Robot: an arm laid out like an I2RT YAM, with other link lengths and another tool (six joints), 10 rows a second.
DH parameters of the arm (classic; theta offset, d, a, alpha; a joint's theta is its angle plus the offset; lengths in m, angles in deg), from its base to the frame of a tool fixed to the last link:
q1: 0 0.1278 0.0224 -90
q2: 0 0 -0.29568 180
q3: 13.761 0 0.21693 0
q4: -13.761 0.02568 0.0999 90
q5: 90 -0.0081 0 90
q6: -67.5 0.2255 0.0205 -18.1
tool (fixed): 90 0.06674 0 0
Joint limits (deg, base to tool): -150..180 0..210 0..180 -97..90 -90..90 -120..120
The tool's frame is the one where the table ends.
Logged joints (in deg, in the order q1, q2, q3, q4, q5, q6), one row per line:
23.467, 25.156, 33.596, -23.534, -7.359, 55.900
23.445, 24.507, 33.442, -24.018, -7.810, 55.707
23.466, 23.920, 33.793, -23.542, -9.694, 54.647
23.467, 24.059, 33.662, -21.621, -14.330, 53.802
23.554, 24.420, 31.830, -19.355, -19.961, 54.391
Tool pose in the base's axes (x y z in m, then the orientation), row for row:
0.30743, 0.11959, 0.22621, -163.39, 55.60, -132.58
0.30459, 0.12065, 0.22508, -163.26, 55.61, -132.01
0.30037, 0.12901, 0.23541, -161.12, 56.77, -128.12
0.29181, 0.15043, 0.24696, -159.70, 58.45, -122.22
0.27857, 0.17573, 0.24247, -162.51, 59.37, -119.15
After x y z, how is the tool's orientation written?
As angles about the fixed x, y, z axes (roll, pitch, yaw), in degrees.
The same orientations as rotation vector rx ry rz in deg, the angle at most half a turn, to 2 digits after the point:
-40.69, 116.13, 9.61
-41.18, 115.93, 9.82
-43.17, 113.62, 10.51
-47.17, 110.22, 13.54
-51.50, 108.40, 18.65

